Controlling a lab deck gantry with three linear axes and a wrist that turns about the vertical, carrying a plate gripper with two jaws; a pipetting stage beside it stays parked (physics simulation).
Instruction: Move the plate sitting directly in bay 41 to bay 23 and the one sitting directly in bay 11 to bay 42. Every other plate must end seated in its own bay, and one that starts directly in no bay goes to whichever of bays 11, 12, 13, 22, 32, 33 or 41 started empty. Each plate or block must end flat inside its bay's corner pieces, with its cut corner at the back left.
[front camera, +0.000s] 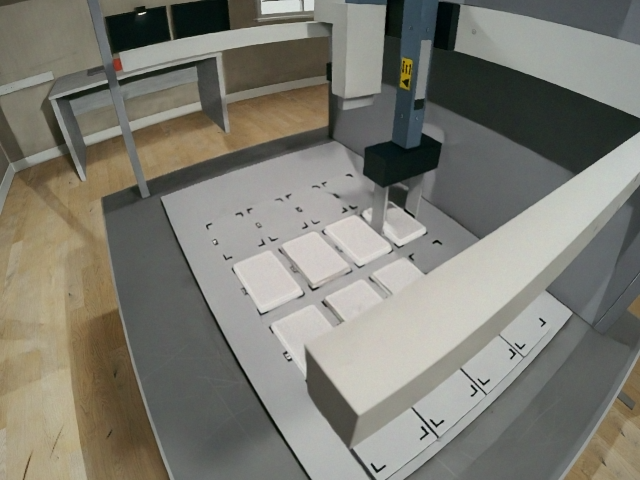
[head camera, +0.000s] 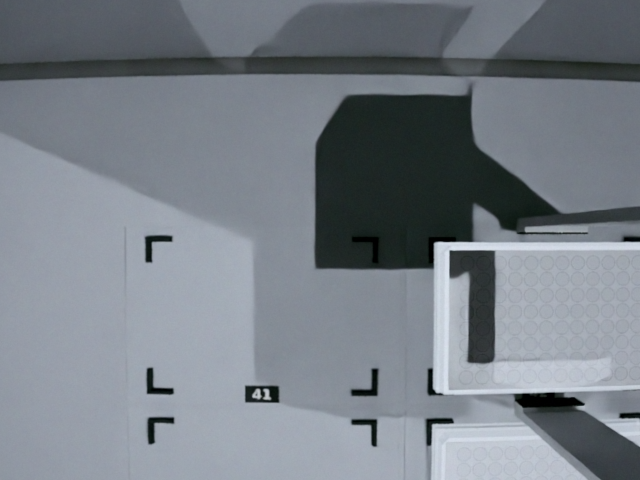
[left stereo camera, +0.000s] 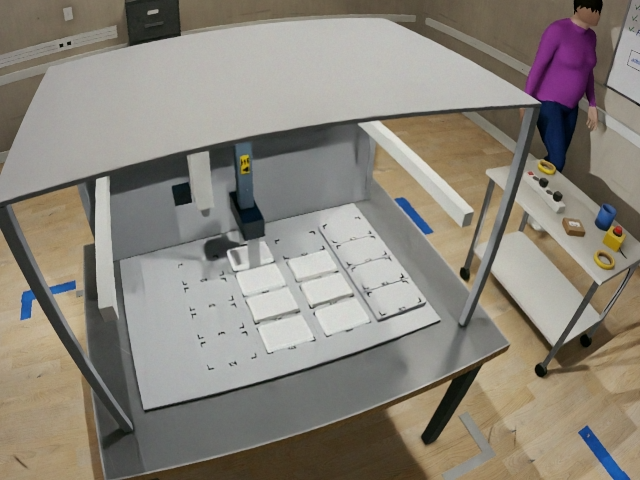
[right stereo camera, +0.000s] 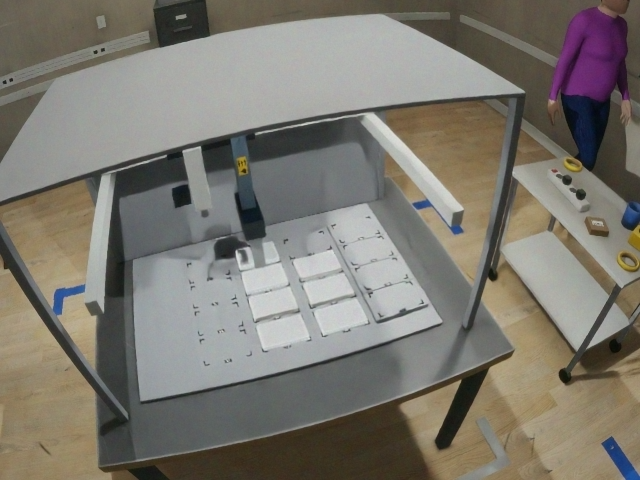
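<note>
My gripper is low at bay 42, its jaws on either side of a white plate. Narrow gaps between jaws and plate show in the head view, so it is open. The plate looks flat inside bay 42's corners. Its cut corner is unclear. White plates sit in bay 32, bay 22 and bay 12. More sit in bay 13, bay 23 and bay 33. Bay 41, bay 11 and bay 43 hold no plate.
The pipetting stage hangs beside my gripper arm. A pale side rail crosses the front view and hides part of the deck. A raised board with corner marks lies right of the bays. The back wall stands close behind bay 42.
</note>
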